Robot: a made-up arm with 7 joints. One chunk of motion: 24 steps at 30 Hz.
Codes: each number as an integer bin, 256 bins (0 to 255) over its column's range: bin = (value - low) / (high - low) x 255, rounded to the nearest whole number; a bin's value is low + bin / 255 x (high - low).
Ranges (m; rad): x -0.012..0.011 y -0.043..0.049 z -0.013..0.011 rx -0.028..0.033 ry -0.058..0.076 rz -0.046..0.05
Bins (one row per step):
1: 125 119 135 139 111 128
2: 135 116 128 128 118 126
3: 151 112 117 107 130 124
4: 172 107 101 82 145 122
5: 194 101 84 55 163 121
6: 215 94 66 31 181 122
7: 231 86 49 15 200 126
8: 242 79 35 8 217 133
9: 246 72 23 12 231 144
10: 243 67 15 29 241 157
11: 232 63 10 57 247 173
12: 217 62 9 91 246 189
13: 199 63 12 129 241 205
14: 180 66 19 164 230 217
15: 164 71 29 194 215 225
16: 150 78 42 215 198 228
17: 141 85 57 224 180 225
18: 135 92 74 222 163 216
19: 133 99 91 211 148 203
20: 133 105 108 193 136 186
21: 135 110 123 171 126 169
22: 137 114 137 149 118 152
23: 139 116 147 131 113 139
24: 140 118 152 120 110 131
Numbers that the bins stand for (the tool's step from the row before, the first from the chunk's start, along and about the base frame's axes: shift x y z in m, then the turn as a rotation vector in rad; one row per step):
1: -0.00073 -0.00007 -0.00029 0.00525 0.00033 0.00219
2: 0.00018 -0.00115 -0.00095 0.00262 0.00401 0.00144
3: 0.00162 -0.00259 -0.00199 -0.00240 0.01031 0.00068
4: 0.00351 -0.00440 -0.00349 -0.00838 0.01820 -0.00007
5: 0.00550 -0.00656 -0.00509 -0.01484 0.02765 -0.00045
6: 0.00739 -0.00909 -0.00679 -0.02058 0.03711 -0.00007
7: 0.00884 -0.01197 -0.00839 -0.02441 0.04710 0.00144
8: 0.00983 -0.01450 -0.00971 -0.02609 0.05603 0.00407
9: 0.01019 -0.01702 -0.01084 -0.02513 0.06339 0.00821
10: 0.00992 -0.01883 -0.01159 -0.02106 0.06864 0.01311
11: 0.00893 -0.02027 -0.01206 -0.01436 0.07180 0.01913
12: 0.00757 -0.02063 -0.01215 -0.00623 0.07127 0.02515
13: 0.00595 -0.02027 -0.01187 0.00286 0.06864 0.03118
14: 0.00424 -0.01919 -0.01121 0.01123 0.06286 0.03569
15: 0.00279 -0.01738 -0.01027 0.01841 0.05498 0.03871
16: 0.00153 -0.01486 -0.00905 0.02343 0.04605 0.03984
17: 0.00072 -0.01233 -0.00764 0.02558 0.03659 0.03871
18: 0.00018 -0.00981 -0.00604 0.02511 0.02765 0.03532
19: 0.00000 -0.00728 -0.00444 0.02247 0.01977 0.03042
20: 0.00000 -0.00512 -0.00284 0.01817 0.01347 0.02402
21: 0.00018 -0.00331 -0.00142 0.01291 0.00821 0.01762
22: 0.00036 -0.00187 -0.00011 0.00764 0.00401 0.01122
23: 0.00054 -0.00115 0.00084 0.00334 0.00138 0.00633
24: 0.00063 -0.00043 0.00131 0.00071 -0.00020 0.00332

